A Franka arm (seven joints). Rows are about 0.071 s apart.
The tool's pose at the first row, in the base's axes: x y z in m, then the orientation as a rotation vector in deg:
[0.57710, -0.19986, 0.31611, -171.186, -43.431, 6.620]
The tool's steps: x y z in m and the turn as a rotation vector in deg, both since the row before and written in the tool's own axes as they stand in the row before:
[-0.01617, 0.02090, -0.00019, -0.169, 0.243, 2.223]
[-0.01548, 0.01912, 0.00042, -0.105, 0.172, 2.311]
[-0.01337, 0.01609, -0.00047, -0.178, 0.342, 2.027]
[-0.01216, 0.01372, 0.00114, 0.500, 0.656, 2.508]
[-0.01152, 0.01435, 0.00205, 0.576, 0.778, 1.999]
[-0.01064, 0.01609, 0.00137, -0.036, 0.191, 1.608]
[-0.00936, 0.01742, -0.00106, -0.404, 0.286, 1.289]
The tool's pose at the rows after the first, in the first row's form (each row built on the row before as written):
[0.57284, -0.22594, 0.31571, -172.192, -40.142, 6.296]
[0.56736, -0.24991, 0.31487, -173.117, -36.689, 6.100]
[0.56169, -0.27005, 0.31506, -173.927, -33.649, 5.611]
[0.55544, -0.28727, 0.31375, -174.125, -29.699, 4.840]
[0.54918, -0.30452, 0.31127, -174.013, -26.505, 3.881]
[0.54372, -0.32294, 0.30906, -174.416, -24.057, 3.668]
[0.53945, -0.34228, 0.30914, -175.070, -22.138, 3.222]

